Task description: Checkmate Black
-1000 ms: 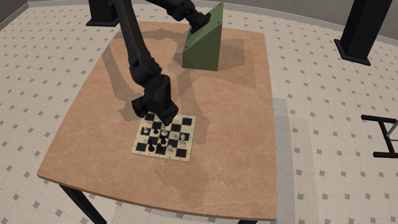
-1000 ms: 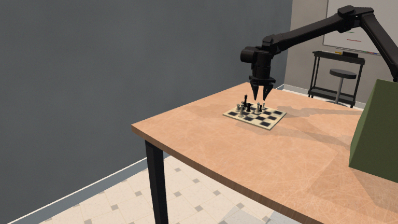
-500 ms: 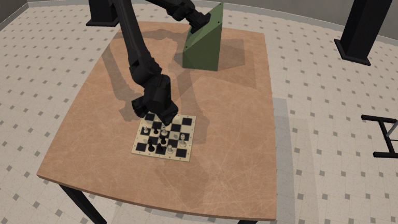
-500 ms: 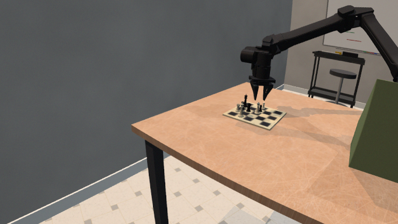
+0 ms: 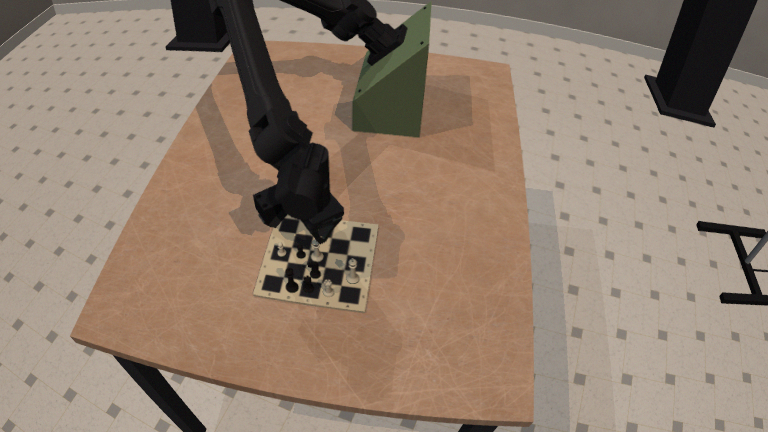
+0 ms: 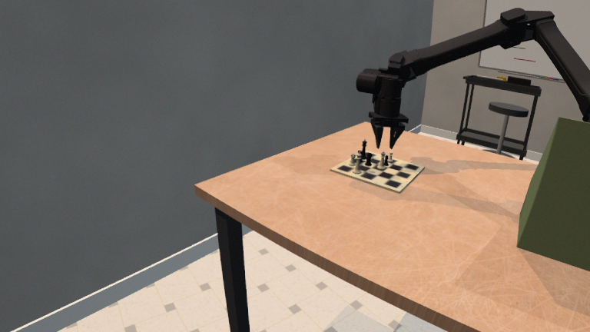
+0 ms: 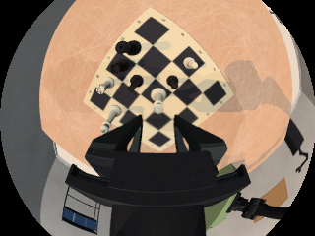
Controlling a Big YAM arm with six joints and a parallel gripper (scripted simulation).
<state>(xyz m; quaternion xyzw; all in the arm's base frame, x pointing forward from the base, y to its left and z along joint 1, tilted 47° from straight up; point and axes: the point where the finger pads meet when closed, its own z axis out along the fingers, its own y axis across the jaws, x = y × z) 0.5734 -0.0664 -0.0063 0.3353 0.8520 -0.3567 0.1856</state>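
Right now my hand is 1 cm short of the chessboard and 8 cm above it. The rest, counted from my hand: tall white piece: 4 cm ahead, 8 cm to the left, 4 cm below; then white pawn: 1 cm ahead, 8 cm to the right, 6 cm below; then black piece: 9 cm ahead, 3 cm to the right, 4 cm below.
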